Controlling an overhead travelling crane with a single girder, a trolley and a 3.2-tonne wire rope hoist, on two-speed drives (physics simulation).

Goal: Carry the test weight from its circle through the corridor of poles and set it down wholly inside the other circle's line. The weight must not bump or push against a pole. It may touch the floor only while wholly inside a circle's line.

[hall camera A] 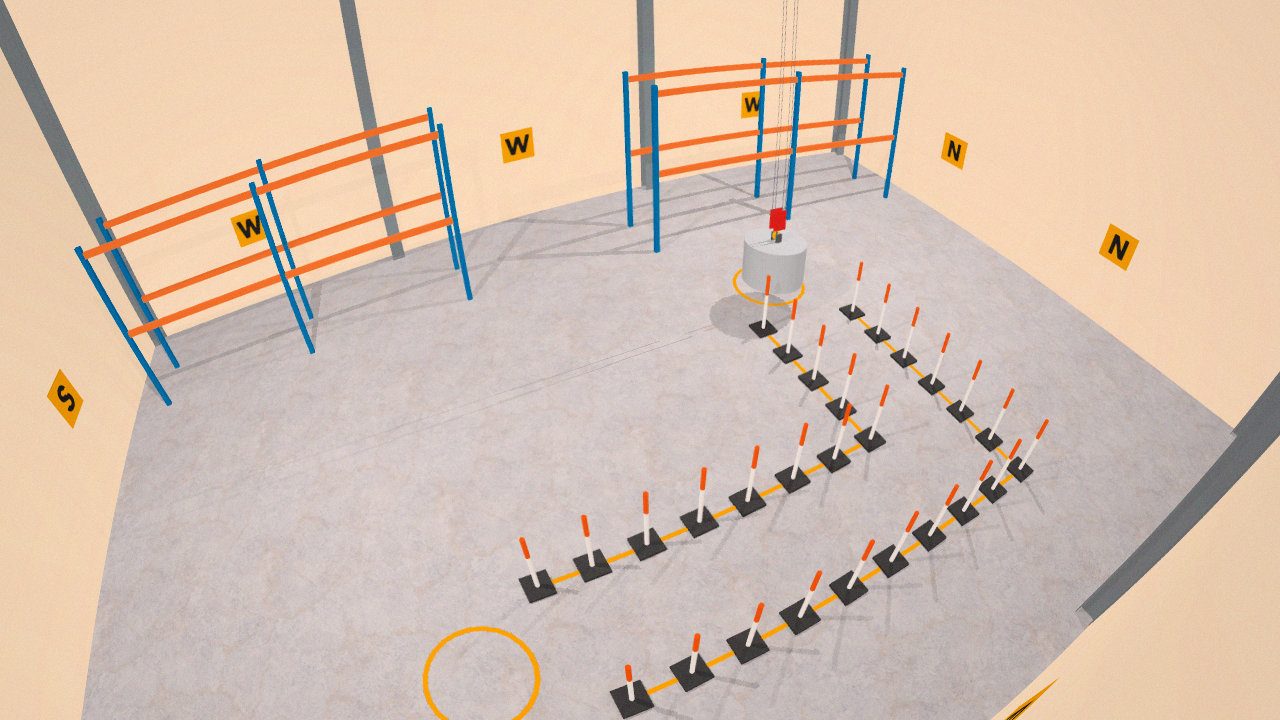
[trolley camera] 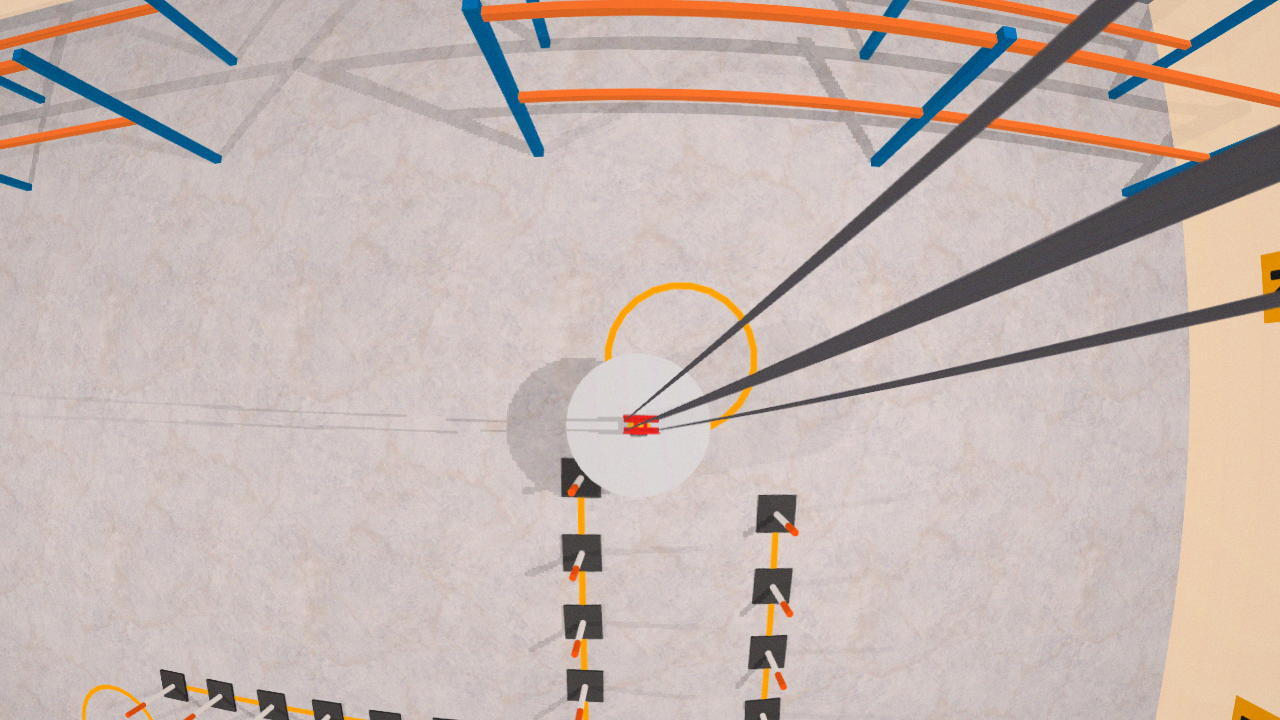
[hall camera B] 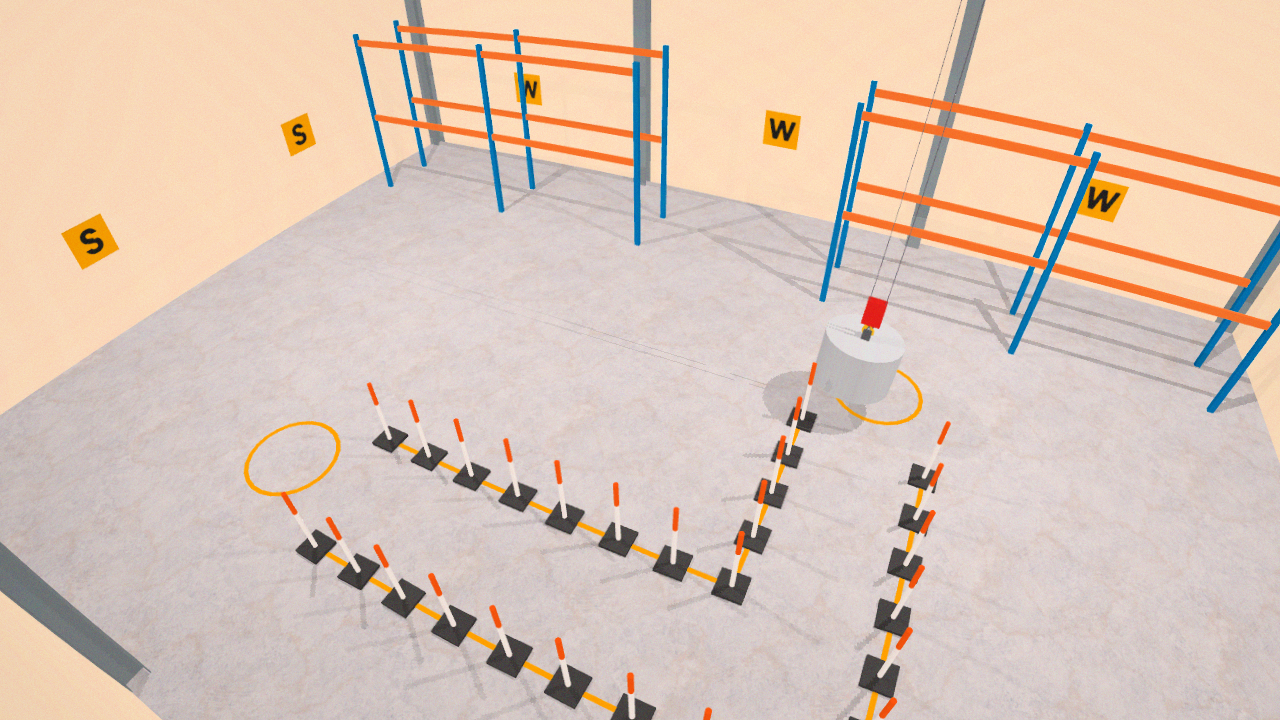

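The grey cylindrical test weight (hall camera A: 774, 268) (hall camera B: 854, 368) (trolley camera: 657, 465) hangs upright above the floor from the hook (hall camera A: 776, 237) (hall camera B: 866, 334) (trolley camera: 640, 425) under the red block, so the gripper is shut on it. In the trolley camera the weight covers the lower left part of its start circle (hall camera A: 734, 284) (hall camera B: 921, 401) (trolley camera: 680, 285) and overlaps a corner of the base of the left row's first pole (hall camera A: 766, 304) (hall camera B: 808, 389) (trolley camera: 574, 488). Whether weight and pole touch is not clear. The other circle (hall camera A: 481, 628) (hall camera B: 339, 444) (trolley camera: 107, 687) is at the corridor's far end.
The right row's first pole (hall camera A: 856, 286) (hall camera B: 936, 450) (trolley camera: 785, 522) stands across the corridor mouth. Both pole rows run away from the start circle, then bend toward the other circle. A blue and orange rack (hall camera A: 656, 170) (hall camera B: 1054, 259) (trolley camera: 505, 85) stands behind the start circle.
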